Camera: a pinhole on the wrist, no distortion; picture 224 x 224 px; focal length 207.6 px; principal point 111.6 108.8 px. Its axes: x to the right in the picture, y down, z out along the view. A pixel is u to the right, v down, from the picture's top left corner.
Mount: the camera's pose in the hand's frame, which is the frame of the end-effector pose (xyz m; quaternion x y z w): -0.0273 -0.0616 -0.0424 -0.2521 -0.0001 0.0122 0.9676
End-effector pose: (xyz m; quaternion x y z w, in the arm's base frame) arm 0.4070 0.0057 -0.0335 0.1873 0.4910 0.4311 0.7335
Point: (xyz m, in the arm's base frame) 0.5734 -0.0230 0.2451
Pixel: 38 107
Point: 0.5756 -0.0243 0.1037
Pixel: 71 56
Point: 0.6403 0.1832 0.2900
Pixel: 124 126
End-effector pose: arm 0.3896 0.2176 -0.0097 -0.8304 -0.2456 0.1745 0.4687
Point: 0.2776 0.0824 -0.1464
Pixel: outside the picture
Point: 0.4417 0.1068 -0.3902
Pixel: outside the picture
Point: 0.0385 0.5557 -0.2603
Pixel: 90 13
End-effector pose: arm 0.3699 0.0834 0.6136 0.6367 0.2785 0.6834 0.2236
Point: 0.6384 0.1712 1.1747
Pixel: outside the picture
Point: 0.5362 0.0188 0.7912
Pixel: 186 181
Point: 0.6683 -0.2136 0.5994
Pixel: 10 162
